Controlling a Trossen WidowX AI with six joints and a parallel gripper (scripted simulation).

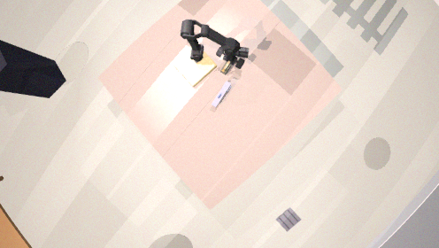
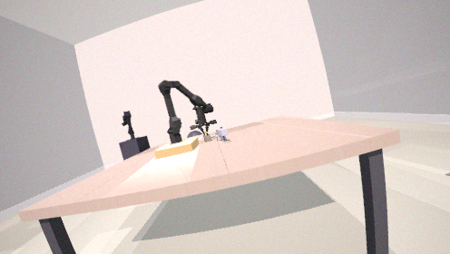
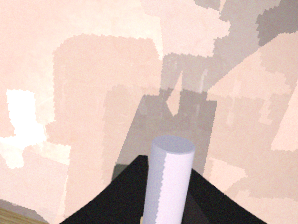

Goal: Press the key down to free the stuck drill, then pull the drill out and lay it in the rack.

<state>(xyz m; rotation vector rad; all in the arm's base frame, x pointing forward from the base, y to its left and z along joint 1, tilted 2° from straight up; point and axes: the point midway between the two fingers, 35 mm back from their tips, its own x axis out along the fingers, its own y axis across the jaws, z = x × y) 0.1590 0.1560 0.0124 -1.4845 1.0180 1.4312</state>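
My gripper tip is 2 cm short of the dark block, 5 cm to the left of it and 1 cm above it. From my gripper tip the other things lie so: dark blue key (15 cm ahead, 20 cm to the right, 3 cm above); then drill (1 cm ahead, 4 cm to the right, 3 cm above).
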